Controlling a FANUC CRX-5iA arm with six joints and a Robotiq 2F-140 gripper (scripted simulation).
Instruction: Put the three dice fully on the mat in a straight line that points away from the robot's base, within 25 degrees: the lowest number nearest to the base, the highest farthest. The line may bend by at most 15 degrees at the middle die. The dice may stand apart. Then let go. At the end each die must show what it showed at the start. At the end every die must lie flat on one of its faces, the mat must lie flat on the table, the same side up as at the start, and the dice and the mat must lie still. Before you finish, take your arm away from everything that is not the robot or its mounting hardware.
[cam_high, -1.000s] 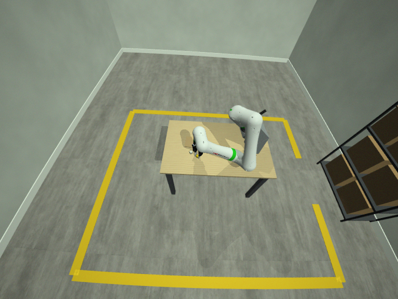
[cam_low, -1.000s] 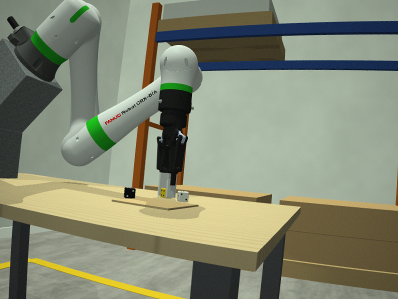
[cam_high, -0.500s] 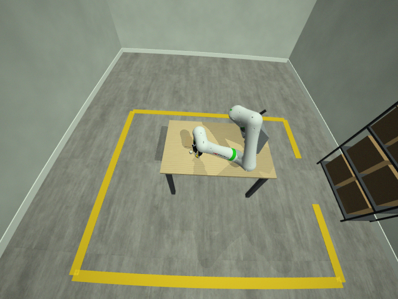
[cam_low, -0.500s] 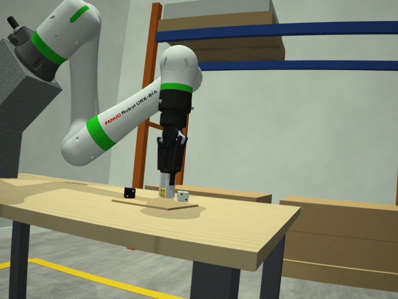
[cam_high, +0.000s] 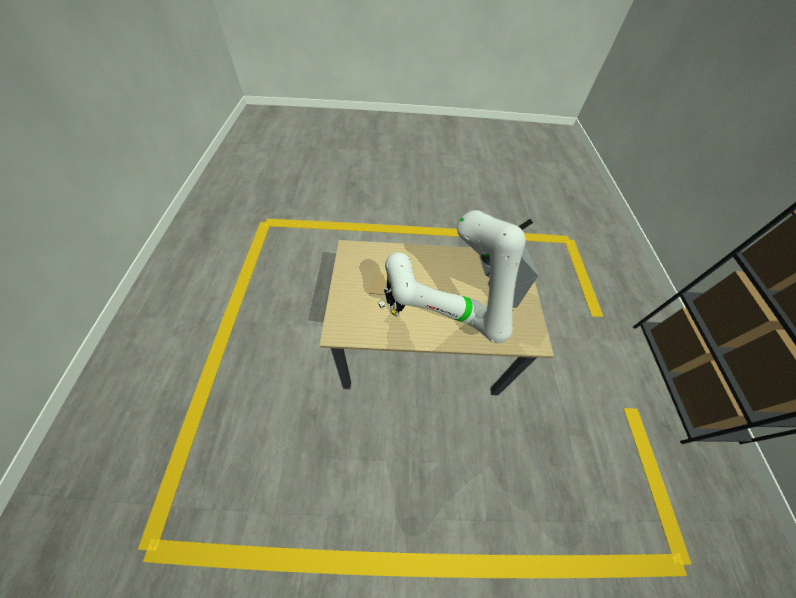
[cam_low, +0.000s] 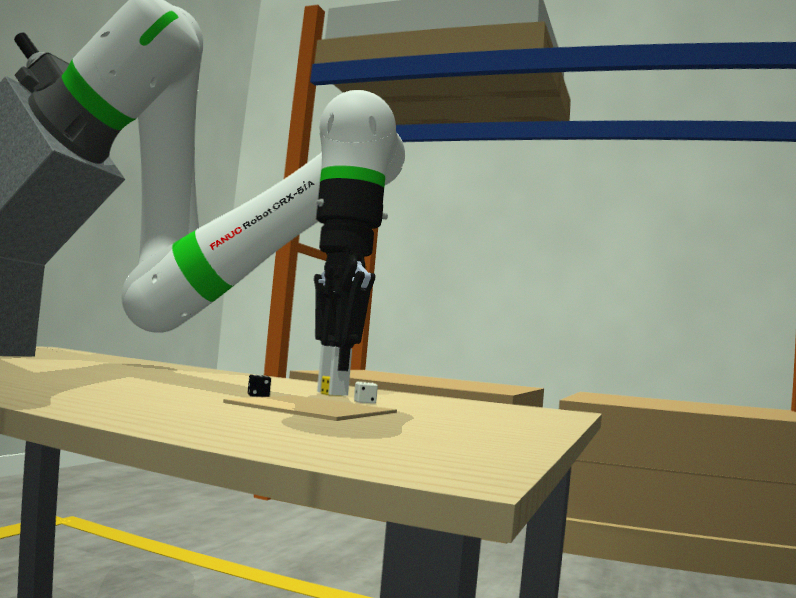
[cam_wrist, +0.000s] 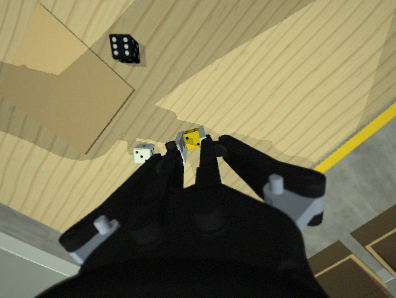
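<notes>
Right now the yellow die is 2 cm below my hand. The rest, counted from my hand: black die (13 cm to the right, 6 cm behind, 2 cm below); tan mat (19 cm to the right, 3 cm below, 3 cm ahead); white die (6 cm to the right, 6 cm ahead, 2 cm below).
</notes>
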